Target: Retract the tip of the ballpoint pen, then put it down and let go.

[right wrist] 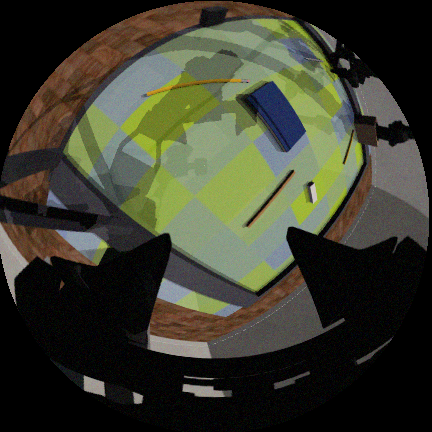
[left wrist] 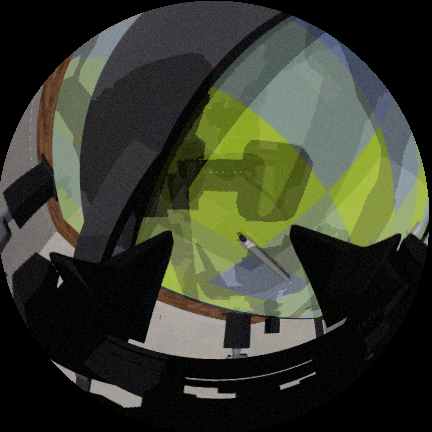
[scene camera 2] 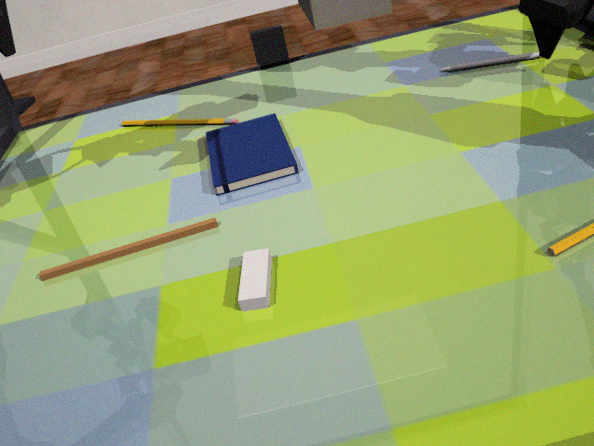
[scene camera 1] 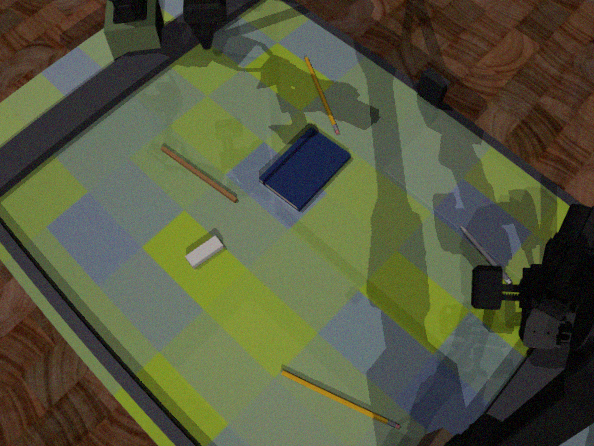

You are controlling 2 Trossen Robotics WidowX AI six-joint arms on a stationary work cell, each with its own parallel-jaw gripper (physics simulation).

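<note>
The grey ballpoint pen lies flat on the patterned table top, with its narrow end toward the blue notebook and its dark-ended, button end near my left gripper. Whether the writing tip is out is too small to tell. My left gripper is open and empty, with its fingers above and around the pen's button end, and the pen shows between them in the left wrist view without being gripped. My right gripper is open and empty, far from the pen, past the opposite end of the table.
The blue notebook lies mid-table. A yellow pencil lies behind it. A brown stick, a white eraser and another yellow pencil lie around. A dark frame edges the table.
</note>
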